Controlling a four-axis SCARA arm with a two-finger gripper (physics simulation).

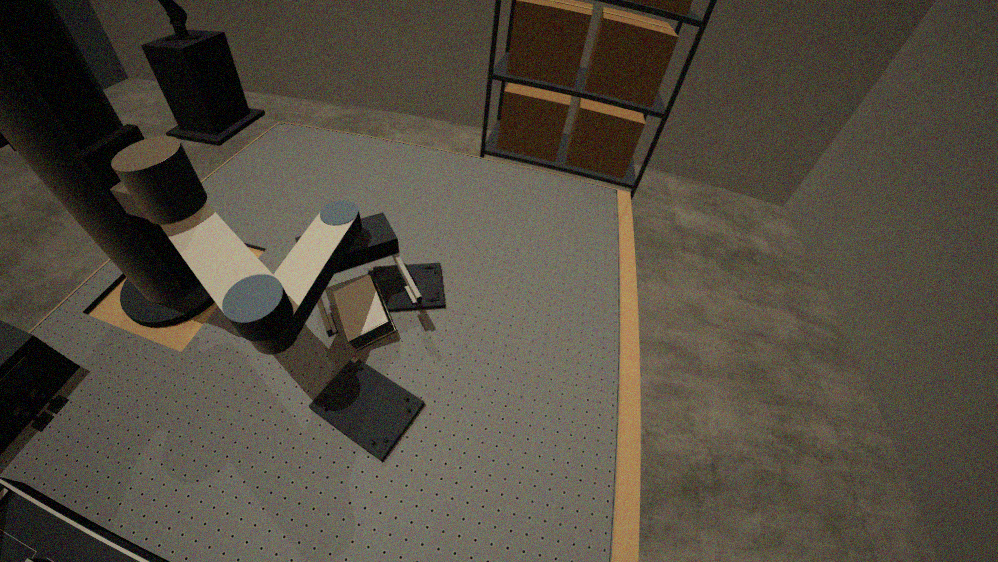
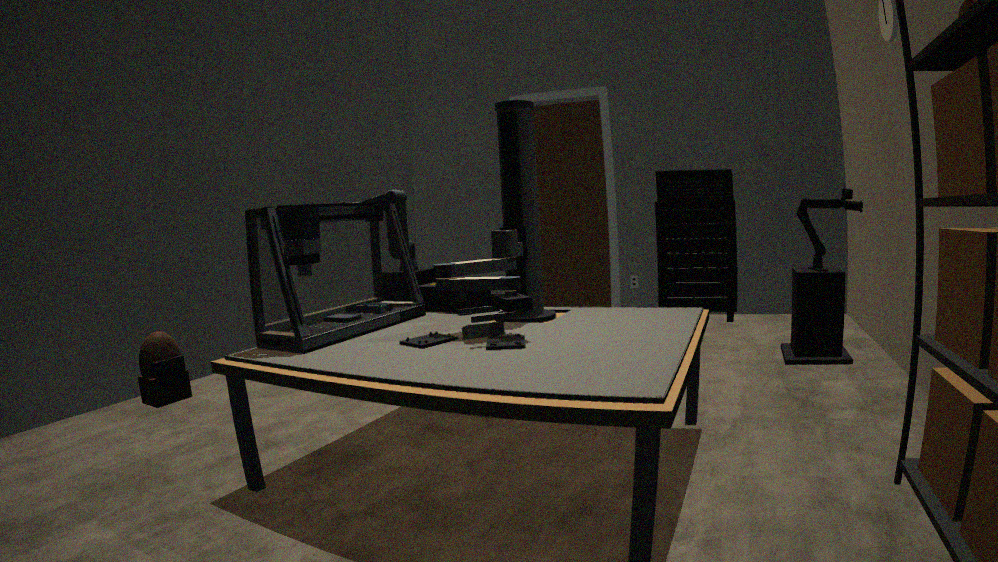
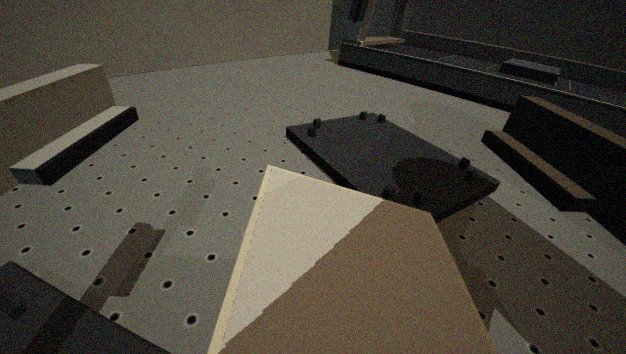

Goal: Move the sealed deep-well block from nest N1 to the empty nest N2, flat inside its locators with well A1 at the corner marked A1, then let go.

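Where they show: gripper, fingertip midpoint: (image 1: 376, 316) (image 2: 464, 315) (image 3: 317, 103); arm's base at its link origin: (image 1: 179, 282) (image 2: 525, 318).
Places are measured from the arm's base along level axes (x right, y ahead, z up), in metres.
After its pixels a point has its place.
Observation:
The sealed deep-well block (image 1: 361, 312) {z 0.064, x -0.021, y 0.481 m} (image 2: 481, 330) {z 0.053, x -0.051, y 0.515 m} (image 3: 350, 280) {z 0.066, x -0.027, y 0.484 m}, with a pale tan top and dark sides, lies beside the left edge of a dark nest (image 1: 431, 287) {z 0.025, x -0.151, y 0.577 m} (image 2: 505, 342) {z 0.025, x -0.151, y 0.552 m} (image 3: 115, 341) {z 0.025, x -0.089, y 0.543 m}, outside its locators; whether they touch is unclear. A second dark nest (image 1: 368, 413) {z 0.025, x 0.146, y 0.563 m} (image 2: 426, 340) {z 0.033, x 0.101, y 0.616 m} (image 3: 350, 150) {z 0.025, x 0.108, y 0.573 m}, with small pegs near its corners, carries no block. Labels N1, N2 and A1 are not readable. My gripper (image 1: 373, 314) {z 0.103, x 0.001, y 0.527 m} (image 3: 317, 103) {z 0.103, x 0.001, y 0.527 m} is open and empty. Its fingers stand wide on either side of the block, one above the nest edge, apart from the block.
A dark frame machine (image 2: 349, 326) {z 0.060, x 0.449, y 0.589 m} (image 3: 430, 70) {z 0.046, x 0.450, y 0.636 m} stands on the table at the side beyond the pegged nest. The thick arm column (image 1: 90, 174) {z 0.346, x 0.050, y 0.091 m} (image 2: 520, 209) {z 0.445, x -0.031, y 0.076 m} rises behind the block. A shelf rack (image 1: 663, 150) stands beyond the table's far edge. Arm shadows cross the perforated top.

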